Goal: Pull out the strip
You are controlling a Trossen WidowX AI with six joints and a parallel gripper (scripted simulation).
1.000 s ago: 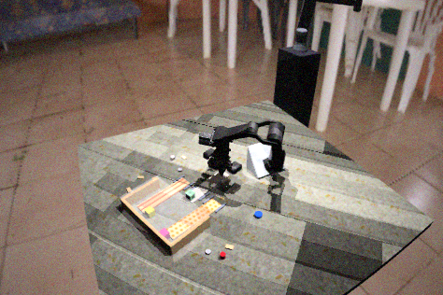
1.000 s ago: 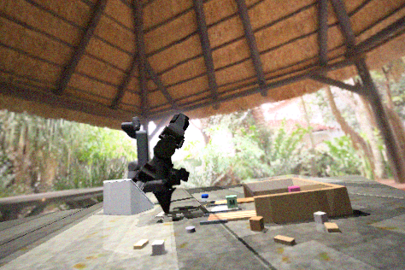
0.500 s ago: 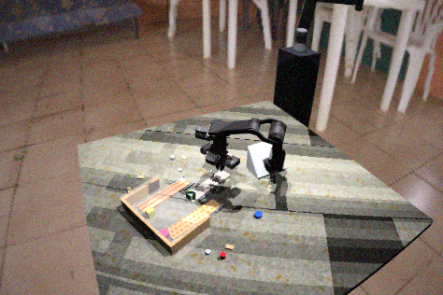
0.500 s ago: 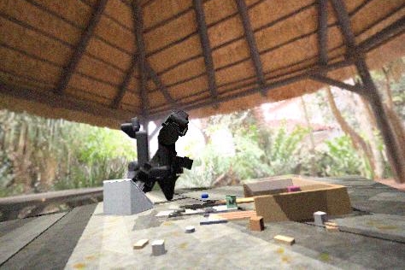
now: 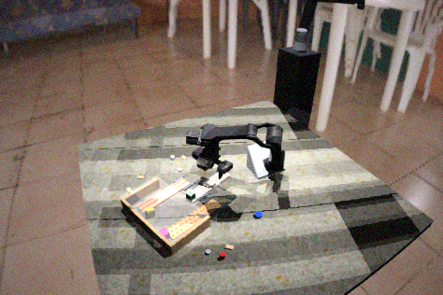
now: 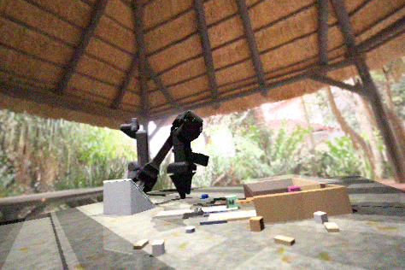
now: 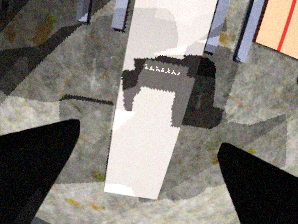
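My gripper tip is now 130 mm short of the labelled cube, 40 mm to the right of it and 30 mm above it. From my gripper tip the other things lie so: red disc (170 mm ahead, 360 mm to the left, 40 mm below); then blue disc (60 mm behind, 270 mm to the left, 40 mm below).
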